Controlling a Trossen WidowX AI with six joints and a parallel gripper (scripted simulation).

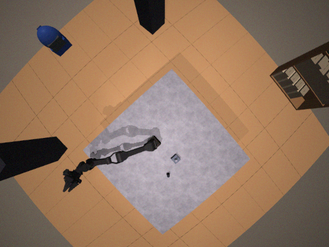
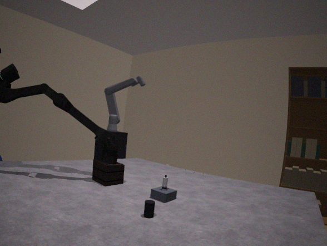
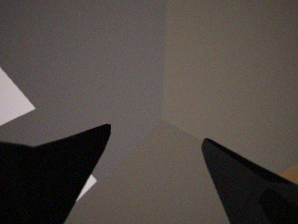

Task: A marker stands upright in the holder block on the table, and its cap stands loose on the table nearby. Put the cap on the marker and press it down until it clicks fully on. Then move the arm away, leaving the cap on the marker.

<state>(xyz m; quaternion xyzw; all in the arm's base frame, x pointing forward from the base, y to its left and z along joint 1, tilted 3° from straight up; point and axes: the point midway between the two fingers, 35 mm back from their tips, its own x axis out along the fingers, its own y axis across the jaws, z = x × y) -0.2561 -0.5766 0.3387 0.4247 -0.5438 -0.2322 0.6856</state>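
My gripper tip is now 570 mm short of the dark marker cap, 450 mm above it and 440 mm to the right of it. From my gripper tip the other things lie so: grey holder block (610 mm to the left, 510 mm ahead, 460 mm below).
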